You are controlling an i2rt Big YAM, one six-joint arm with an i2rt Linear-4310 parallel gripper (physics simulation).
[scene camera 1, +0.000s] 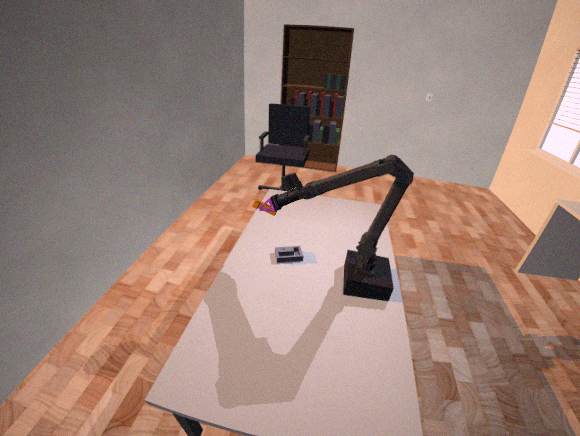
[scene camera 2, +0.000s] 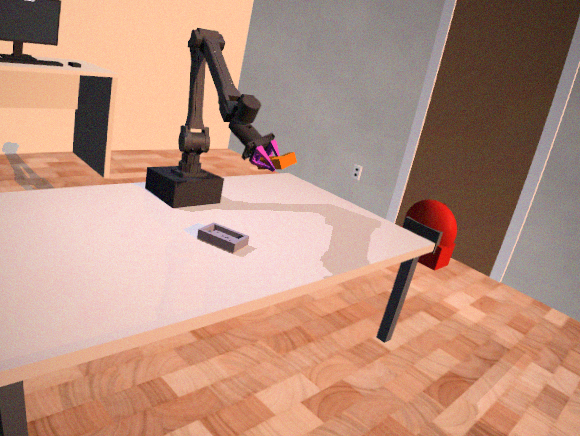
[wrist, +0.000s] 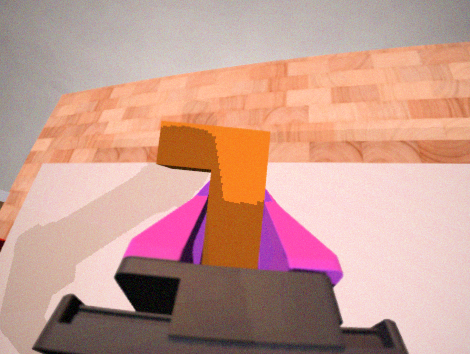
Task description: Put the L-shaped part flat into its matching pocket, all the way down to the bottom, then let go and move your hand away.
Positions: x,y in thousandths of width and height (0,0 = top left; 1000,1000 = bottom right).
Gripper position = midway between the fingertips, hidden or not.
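Grey pocket block (scene camera 2: 384,545) seen. My gripper (scene camera 2: 480,386) holds an orange L-shaped part (wrist: 505,451), clear of everything else. Gripper also in wrist view (wrist: 501,532).
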